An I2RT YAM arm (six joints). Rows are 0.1 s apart.
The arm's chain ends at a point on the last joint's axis. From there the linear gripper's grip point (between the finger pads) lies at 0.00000 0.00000 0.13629 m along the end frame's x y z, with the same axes.
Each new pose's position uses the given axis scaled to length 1; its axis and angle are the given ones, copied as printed.
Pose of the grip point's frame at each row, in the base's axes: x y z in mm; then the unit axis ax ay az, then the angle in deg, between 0 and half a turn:
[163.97 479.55 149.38 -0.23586 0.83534 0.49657 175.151]
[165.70 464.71 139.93 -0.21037 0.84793 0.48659 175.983]
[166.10 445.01 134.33 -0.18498 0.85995 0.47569 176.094]
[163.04 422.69 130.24 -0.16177 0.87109 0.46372 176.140]
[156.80 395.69 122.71 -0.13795 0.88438 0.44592 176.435]
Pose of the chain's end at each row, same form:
[186.21 363.97 218.09 -0.23586 0.83534 0.49657 175.151]
[185.47 350.38 211.43 -0.21037 0.84793 0.48659 175.983]
[182.07 331.92 208.70 -0.18498 0.85995 0.47569 176.094]
[175.47 311.22 207.67 -0.16177 0.87109 0.46372 176.140]
[166.06 287.13 204.59 -0.13795 0.88438 0.44592 176.435]

